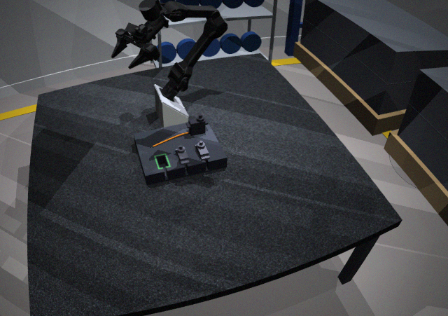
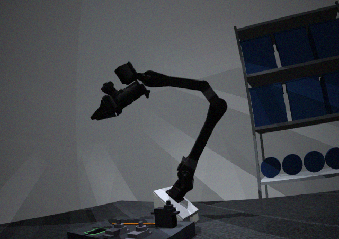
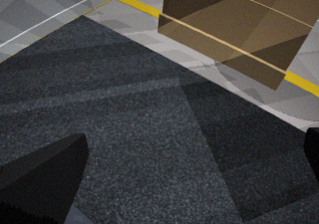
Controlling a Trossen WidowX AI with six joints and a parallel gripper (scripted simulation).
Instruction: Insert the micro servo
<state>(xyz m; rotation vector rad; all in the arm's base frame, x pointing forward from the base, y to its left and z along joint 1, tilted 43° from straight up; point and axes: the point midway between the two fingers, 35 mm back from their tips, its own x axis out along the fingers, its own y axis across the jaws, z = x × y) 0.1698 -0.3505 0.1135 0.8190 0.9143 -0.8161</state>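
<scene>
Now: gripper tip 20 mm short of the robot deck, 170 mm to the right of it and 380 mm above it.
</scene>
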